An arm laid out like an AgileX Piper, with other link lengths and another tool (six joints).
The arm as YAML. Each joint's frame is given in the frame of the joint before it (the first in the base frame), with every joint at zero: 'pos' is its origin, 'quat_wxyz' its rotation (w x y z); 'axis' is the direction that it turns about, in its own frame. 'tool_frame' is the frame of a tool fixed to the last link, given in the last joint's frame.
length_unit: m
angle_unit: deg
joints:
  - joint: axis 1
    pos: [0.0, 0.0, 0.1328]
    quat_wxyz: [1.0, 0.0, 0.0, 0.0]
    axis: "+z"
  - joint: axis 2
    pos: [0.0, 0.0, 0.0]
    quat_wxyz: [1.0, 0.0, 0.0, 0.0]
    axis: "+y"
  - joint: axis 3
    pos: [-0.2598, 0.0, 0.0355]
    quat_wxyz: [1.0, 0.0, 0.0, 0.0]
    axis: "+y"
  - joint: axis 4
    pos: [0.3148, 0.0, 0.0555]
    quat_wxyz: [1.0, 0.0, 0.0, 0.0]
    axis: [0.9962, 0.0, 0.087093]
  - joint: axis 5
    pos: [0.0, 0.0, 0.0]
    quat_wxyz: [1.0, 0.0, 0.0, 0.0]
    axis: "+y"
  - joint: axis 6
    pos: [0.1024, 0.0, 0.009]
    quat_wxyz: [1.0, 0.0, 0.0, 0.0]
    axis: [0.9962, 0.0, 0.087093]
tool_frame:
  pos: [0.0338, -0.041, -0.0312]
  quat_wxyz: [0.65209, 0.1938, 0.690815, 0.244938]
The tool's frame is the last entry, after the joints.
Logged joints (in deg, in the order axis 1, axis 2, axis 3, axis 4, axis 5, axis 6), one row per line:
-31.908, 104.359, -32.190, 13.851, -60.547, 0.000
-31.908, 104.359, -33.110, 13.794, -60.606, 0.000
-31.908, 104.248, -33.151, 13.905, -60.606, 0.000
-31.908, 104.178, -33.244, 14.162, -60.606, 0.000
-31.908, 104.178, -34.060, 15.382, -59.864, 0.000
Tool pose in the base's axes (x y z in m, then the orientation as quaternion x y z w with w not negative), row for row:
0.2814, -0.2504, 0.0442, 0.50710, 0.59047, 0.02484, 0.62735
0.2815, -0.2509, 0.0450, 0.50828, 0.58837, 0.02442, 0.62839
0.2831, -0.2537, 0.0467, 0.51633, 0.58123, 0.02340, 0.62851
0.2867, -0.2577, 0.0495, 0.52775, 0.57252, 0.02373, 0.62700
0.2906, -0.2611, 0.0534, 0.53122, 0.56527, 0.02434, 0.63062
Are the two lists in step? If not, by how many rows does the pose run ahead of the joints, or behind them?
The pose runs 2 rows ahead of the joints: the pose in row i belongs to the joints in row i + 2.
